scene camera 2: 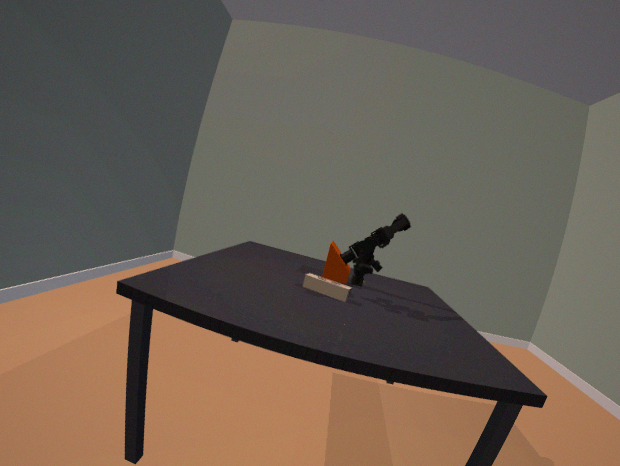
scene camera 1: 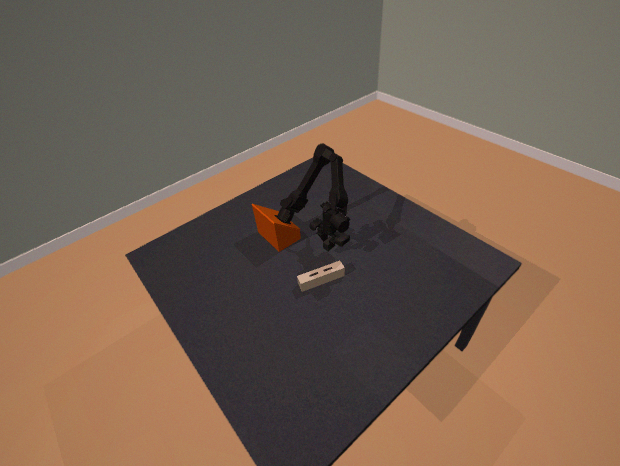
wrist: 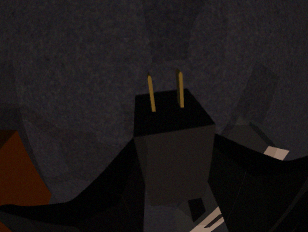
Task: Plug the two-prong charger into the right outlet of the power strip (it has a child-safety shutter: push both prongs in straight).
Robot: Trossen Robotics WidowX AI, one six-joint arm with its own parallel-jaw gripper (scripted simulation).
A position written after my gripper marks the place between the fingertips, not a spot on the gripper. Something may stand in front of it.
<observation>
My gripper (wrist: 167, 137) carries a black two-prong charger.
</observation>
